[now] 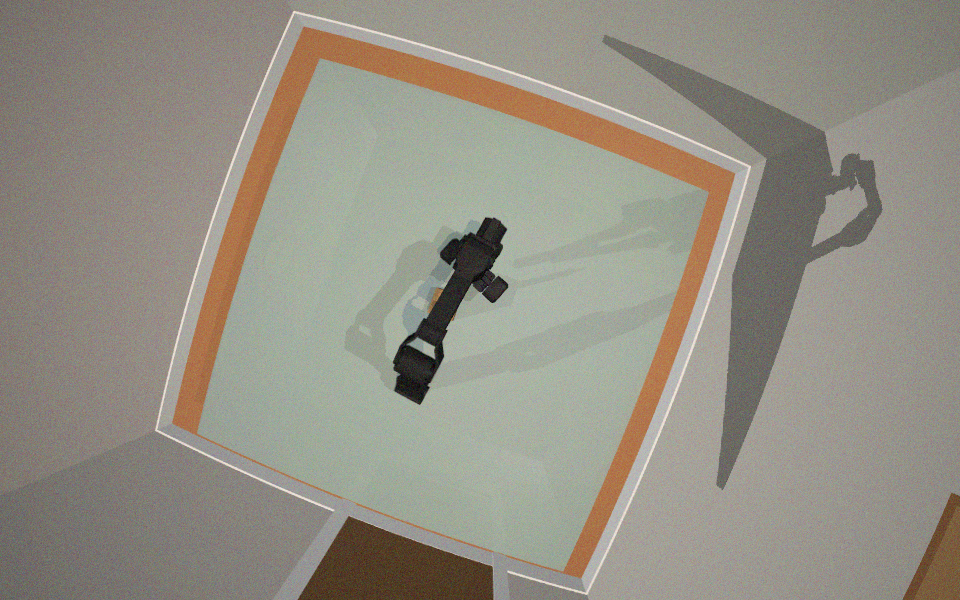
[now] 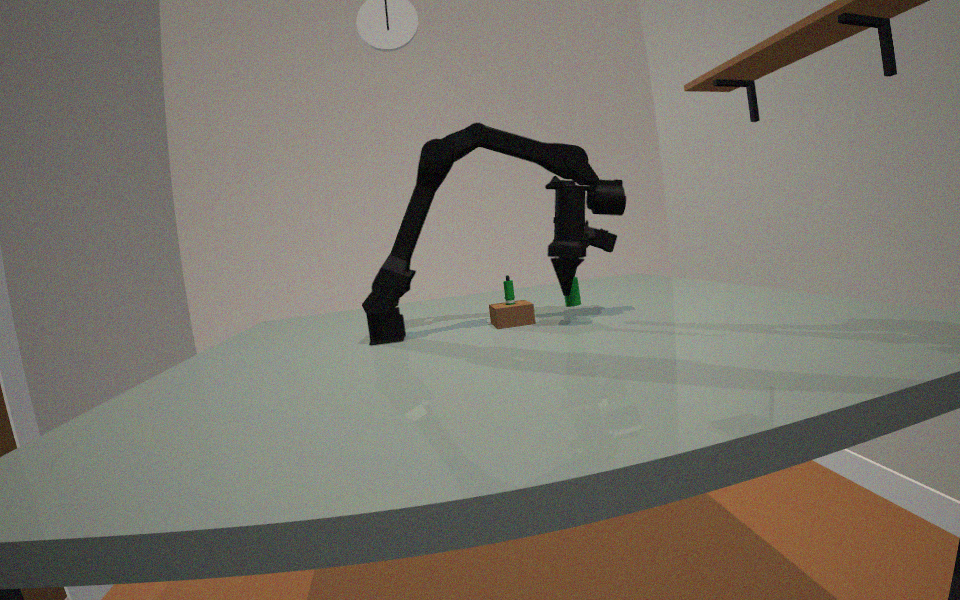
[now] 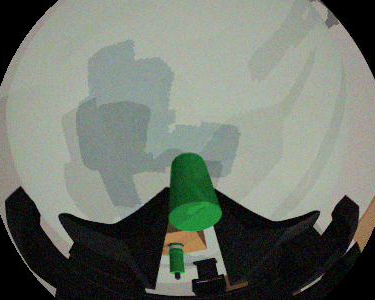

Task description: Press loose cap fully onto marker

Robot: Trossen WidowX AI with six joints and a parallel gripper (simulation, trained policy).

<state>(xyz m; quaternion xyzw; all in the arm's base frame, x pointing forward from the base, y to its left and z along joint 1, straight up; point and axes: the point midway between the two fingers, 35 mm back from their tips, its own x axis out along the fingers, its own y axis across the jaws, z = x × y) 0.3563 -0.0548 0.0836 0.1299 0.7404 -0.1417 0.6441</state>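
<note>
Right now my gripper tip is 10 cm past the green marker, 5 cm to the right of it and 2 cm below it. From my gripper tip the other things lie so: brown holder block (10 cm behind, 5 cm to the left, 3 cm below); green cap (1 cm ahead, 1 cm above).
</note>
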